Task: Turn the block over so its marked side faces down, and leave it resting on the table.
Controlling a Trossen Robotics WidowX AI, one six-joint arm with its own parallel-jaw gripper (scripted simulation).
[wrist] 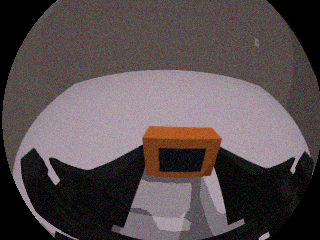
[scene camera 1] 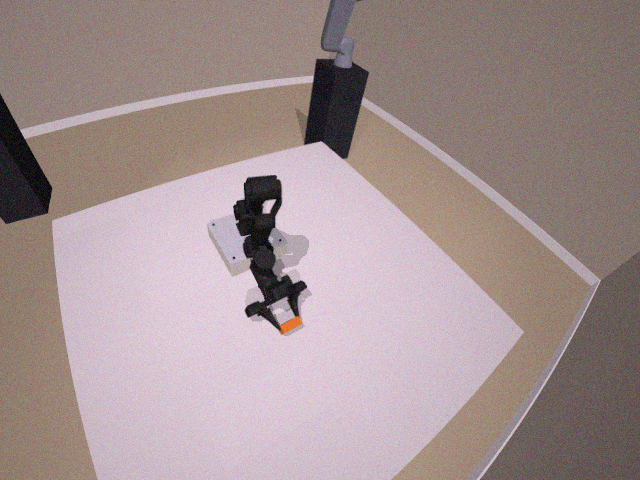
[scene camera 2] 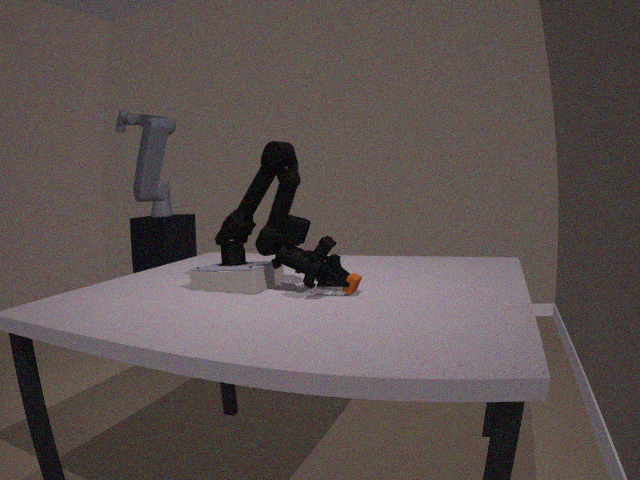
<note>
The gripper [scene camera 2: 352,282] carries an orange block.
The gripper shows as well in the wrist view [wrist: 181,150] and in scene camera 1 [scene camera 1: 289,325].
</note>
